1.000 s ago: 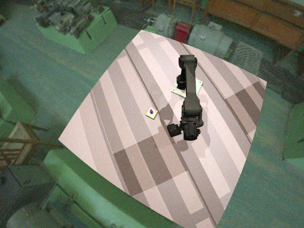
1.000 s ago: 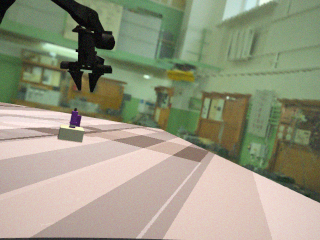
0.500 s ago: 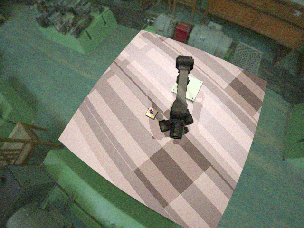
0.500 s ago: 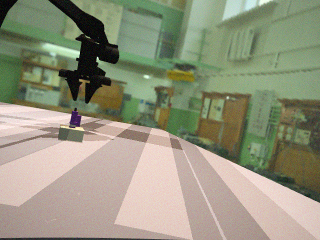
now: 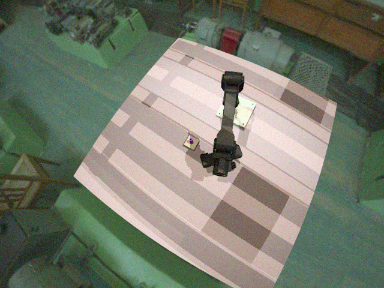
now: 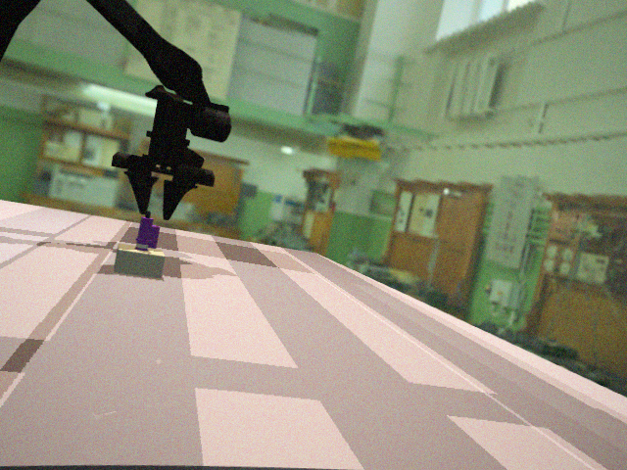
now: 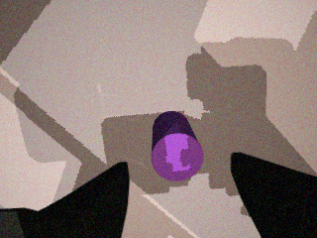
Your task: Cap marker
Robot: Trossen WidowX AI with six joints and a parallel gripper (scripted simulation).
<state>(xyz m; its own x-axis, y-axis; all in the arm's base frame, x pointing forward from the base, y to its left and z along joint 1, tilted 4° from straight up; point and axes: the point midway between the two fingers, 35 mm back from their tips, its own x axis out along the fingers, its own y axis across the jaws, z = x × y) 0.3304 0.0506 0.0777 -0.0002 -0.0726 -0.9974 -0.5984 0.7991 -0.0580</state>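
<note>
Right now my gripper tip is 40 mm above the purple marker cap. Round my gripper tip: holder block 170 mm to the right, 50 mm below, 50 mm behind.
</note>
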